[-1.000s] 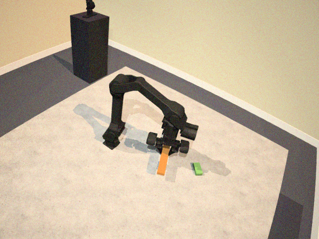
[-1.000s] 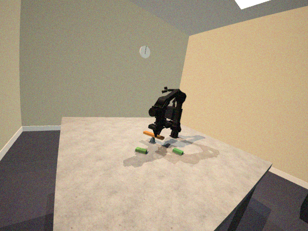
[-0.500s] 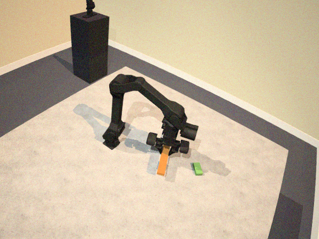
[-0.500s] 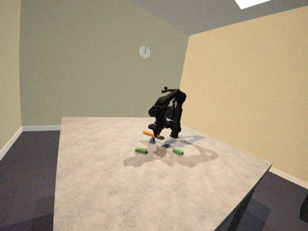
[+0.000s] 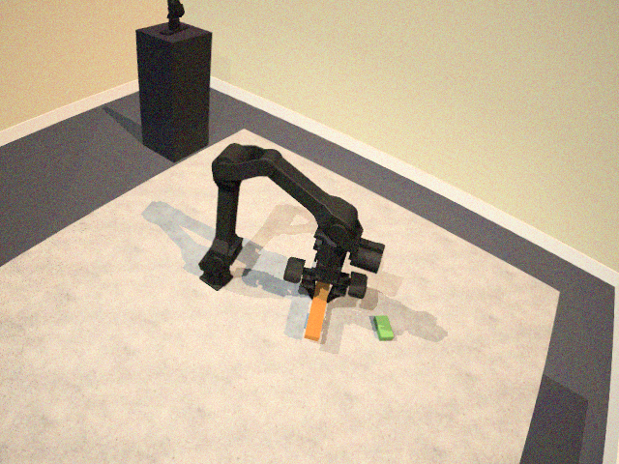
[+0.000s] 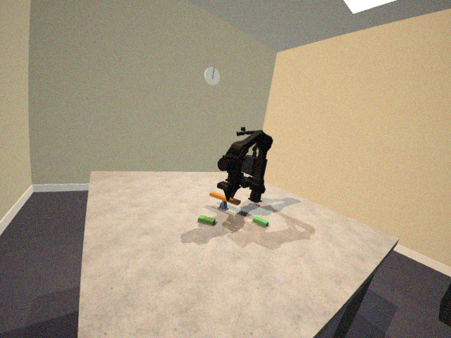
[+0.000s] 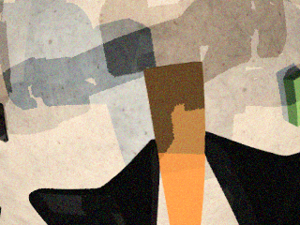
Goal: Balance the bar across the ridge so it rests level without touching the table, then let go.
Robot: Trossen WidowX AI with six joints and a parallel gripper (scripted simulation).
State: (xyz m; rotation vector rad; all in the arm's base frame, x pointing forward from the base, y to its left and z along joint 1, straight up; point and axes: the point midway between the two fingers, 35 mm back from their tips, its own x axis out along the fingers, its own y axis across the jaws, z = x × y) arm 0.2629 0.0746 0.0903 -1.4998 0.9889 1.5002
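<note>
The orange bar is 1 cm ahead of my gripper tip and 3 cm to the right of it.
</note>
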